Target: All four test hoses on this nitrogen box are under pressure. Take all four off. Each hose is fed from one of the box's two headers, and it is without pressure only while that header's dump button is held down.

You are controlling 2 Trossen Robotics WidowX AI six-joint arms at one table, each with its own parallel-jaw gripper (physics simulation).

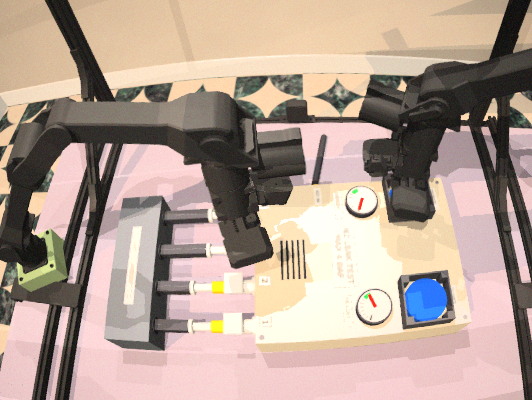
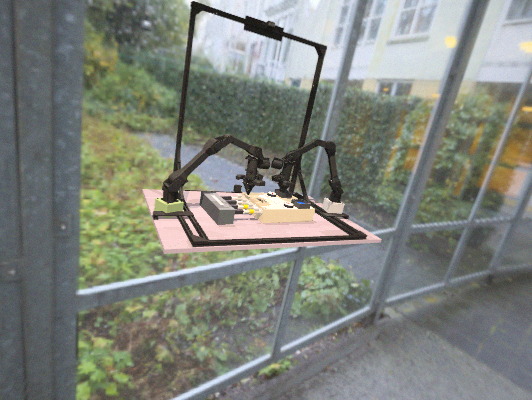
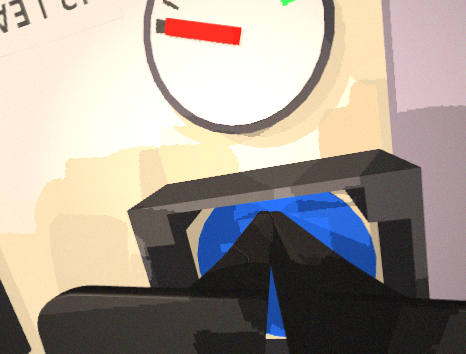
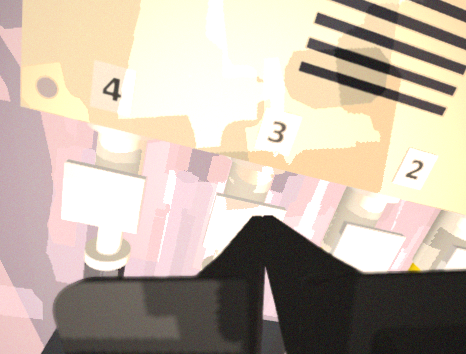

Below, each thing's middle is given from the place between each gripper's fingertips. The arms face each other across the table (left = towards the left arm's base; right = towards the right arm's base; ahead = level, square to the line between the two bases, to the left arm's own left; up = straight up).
Scene:
Right now the grey manifold block (image 1: 133,304) is 20 cm to the right of my right hand, 6 cm below it and 4 cm ahead of it.
Now: left hand 460 mm to the left of the grey manifold block, 120 mm short of it and 40 mm above it.

